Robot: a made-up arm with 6 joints.
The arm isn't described. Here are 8 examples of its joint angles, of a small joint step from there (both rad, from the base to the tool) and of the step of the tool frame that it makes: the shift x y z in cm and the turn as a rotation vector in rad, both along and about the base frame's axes.
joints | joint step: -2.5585 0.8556 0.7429 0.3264 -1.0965 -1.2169 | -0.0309 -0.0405 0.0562 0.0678 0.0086 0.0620
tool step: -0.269 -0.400 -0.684 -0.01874 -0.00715 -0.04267
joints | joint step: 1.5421 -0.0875 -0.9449 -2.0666 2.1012 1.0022 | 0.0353 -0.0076 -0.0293 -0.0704 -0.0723 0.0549
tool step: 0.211 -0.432 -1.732 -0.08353 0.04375 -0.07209
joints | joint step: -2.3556 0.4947 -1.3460 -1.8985 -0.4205 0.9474 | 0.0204 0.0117 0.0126 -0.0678 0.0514 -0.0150
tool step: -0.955 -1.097 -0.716 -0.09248 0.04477 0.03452
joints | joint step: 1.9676 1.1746 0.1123 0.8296 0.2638 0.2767 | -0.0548 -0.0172 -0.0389 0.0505 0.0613 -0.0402
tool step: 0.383 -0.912 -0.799 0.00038 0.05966 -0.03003
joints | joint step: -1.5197 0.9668 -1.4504 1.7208 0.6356 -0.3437 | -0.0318 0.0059 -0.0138 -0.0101 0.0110 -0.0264
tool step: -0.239 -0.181 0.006 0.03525 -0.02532 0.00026
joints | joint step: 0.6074 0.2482 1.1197 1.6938 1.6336 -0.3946 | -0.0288 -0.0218 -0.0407 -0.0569 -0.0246 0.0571
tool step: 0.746 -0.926 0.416 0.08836 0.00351 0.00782
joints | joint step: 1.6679 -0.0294 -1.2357 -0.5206 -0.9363 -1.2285 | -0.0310 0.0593 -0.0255 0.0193 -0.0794 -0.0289
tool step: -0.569 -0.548 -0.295 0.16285 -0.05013 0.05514
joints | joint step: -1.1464 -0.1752 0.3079 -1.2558 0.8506 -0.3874 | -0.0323 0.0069 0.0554 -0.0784 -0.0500 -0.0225
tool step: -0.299 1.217 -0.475 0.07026 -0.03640 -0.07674
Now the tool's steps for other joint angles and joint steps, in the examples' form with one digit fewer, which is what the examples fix.
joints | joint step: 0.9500 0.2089 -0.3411 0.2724 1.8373 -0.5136 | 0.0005 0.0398 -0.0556 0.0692 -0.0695 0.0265
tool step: 0.44 -0.85 -2.10 0.1047 0.0281 0.0563
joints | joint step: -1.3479 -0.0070 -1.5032 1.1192 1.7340 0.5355 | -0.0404 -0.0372 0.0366 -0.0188 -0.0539 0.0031
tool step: 0.64 -0.09 0.26 0.0367 0.0073 -0.0166
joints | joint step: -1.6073 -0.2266 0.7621 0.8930 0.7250 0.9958 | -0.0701 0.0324 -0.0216 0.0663 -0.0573 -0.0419
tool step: -0.30 0.68 -0.38 0.0007 -0.1277 0.0292
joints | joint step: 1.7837 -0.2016 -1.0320 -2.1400 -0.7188 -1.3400 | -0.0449 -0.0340 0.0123 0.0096 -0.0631 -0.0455
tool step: 0.25 -0.38 0.07 0.0972 0.0528 -0.0536
